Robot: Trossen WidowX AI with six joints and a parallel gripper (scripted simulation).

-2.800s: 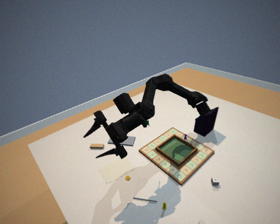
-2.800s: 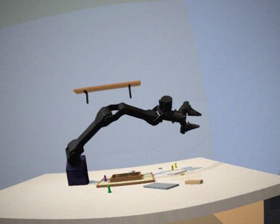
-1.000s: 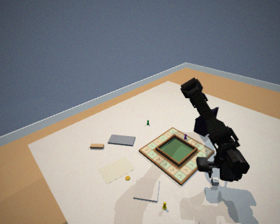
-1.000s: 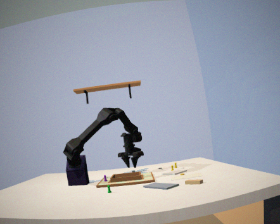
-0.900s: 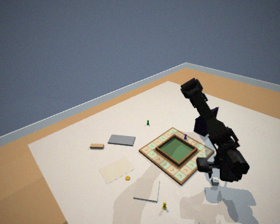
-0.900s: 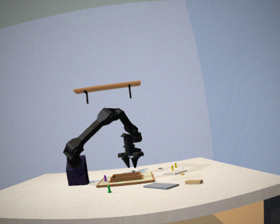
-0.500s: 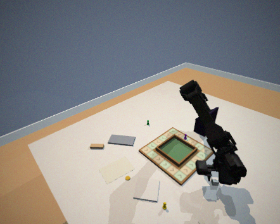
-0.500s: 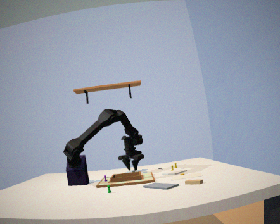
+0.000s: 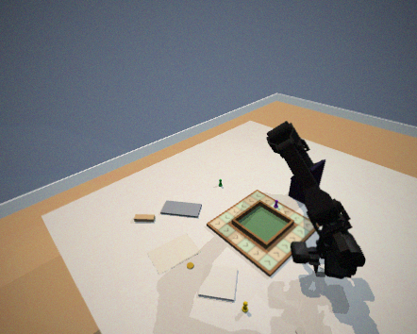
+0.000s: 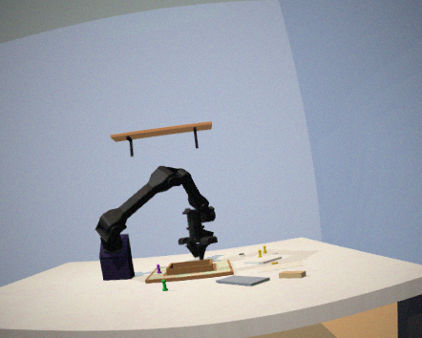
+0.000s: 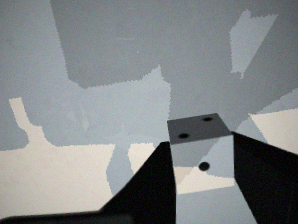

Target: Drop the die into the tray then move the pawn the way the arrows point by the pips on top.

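The purple pawn lies 12 cm behind my gripper tip, 27 cm to the right of it and 2 cm above it. Also, from my gripper tip: grey die right at my gripper tip; green pawn 6 cm behind, 52 cm to the right, 1 cm above; green dice tray 2 cm behind, 24 cm to the right.
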